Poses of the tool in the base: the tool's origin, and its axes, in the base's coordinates. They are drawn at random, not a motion.
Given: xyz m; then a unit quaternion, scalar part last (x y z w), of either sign.
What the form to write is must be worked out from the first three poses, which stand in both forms.
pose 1, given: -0.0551, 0.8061, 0.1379, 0.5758, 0.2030, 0.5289, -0.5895
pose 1, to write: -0.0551, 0.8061, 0.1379, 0.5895, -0.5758, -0.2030, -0.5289
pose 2, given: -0.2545, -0.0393, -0.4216, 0.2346, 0.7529, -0.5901, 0.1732
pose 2, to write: -0.2545, -0.0393, -0.4216, 0.1732, 0.2346, 0.7529, -0.5901
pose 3, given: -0.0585, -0.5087, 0.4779, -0.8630, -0.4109, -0.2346, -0.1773
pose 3, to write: -0.0585, -0.5087, 0.4779, 0.1773, 0.8630, 0.4109, 0.2346
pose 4, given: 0.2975, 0.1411, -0.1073, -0.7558, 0.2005, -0.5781, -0.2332
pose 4, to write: 0.2975, 0.1411, -0.1073, 0.2332, 0.7558, -0.2005, 0.5781
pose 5, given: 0.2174, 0.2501, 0.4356, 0.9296, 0.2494, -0.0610, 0.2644
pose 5, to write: 0.2174, 0.2501, 0.4356, 0.2644, 0.9296, 0.2494, -0.0610
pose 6, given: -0.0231, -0.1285, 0.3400, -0.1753, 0.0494, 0.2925, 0.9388
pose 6, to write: -0.0231, -0.1285, 0.3400, 0.9388, -0.1753, 0.0494, 0.2925
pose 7, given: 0.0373, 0.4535, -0.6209, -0.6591, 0.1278, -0.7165, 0.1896
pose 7, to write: 0.0373, 0.4535, -0.6209, 0.1896, -0.6591, 0.1278, -0.7165
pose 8, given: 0.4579, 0.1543, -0.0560, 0.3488, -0.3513, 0.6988, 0.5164
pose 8, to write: 0.4579, 0.1543, -0.0560, 0.5164, 0.3488, -0.3513, 0.6988
